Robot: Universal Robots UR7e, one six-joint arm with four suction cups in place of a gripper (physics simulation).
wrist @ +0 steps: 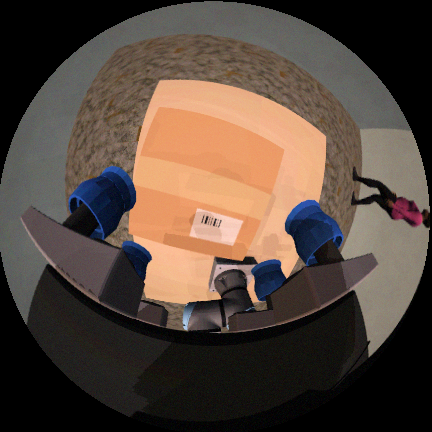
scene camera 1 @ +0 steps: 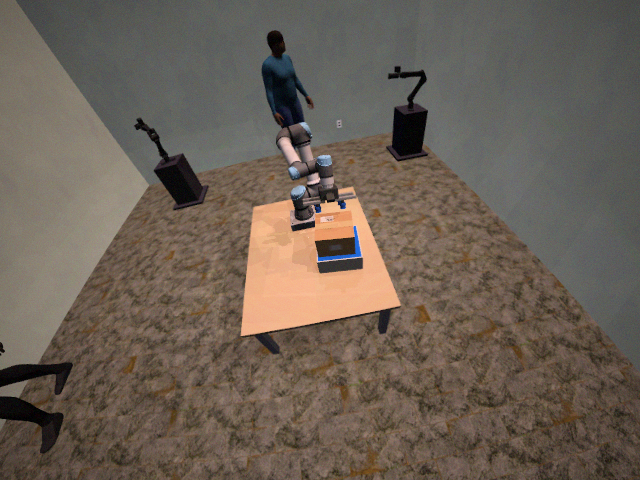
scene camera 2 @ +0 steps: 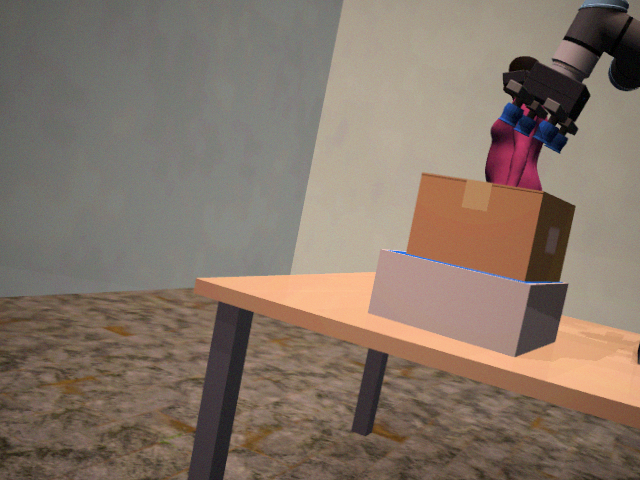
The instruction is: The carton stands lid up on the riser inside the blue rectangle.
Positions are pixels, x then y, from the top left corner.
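Labels:
Brown cardboard carton: in the wrist view, in scene camera 1, in scene camera 2 (pixel 519 233). On the carton, (wrist: pixel 202 184) and (scene camera 1: pixel 333 225): same spot.

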